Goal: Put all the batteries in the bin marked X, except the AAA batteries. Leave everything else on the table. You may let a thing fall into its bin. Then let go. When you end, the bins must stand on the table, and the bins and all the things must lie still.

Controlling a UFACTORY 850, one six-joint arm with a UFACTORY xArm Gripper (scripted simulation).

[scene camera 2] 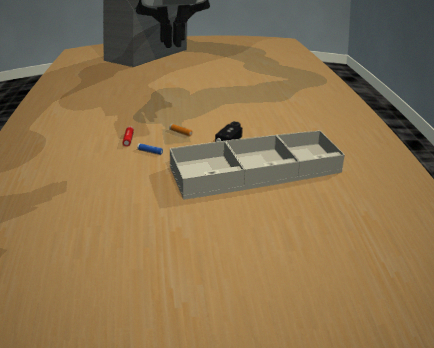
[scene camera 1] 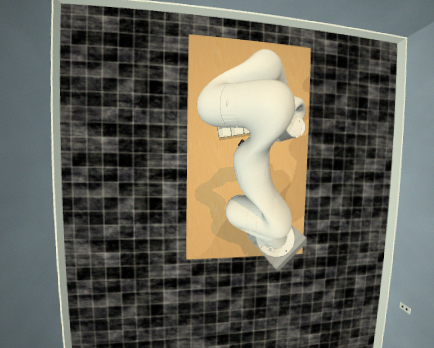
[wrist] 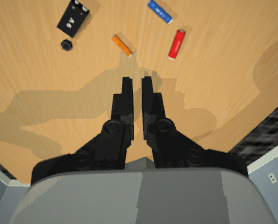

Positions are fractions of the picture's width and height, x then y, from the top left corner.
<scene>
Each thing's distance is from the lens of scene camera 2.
grey bin row (scene camera 2: 0.48, 0.49): 0.63 m
</scene>
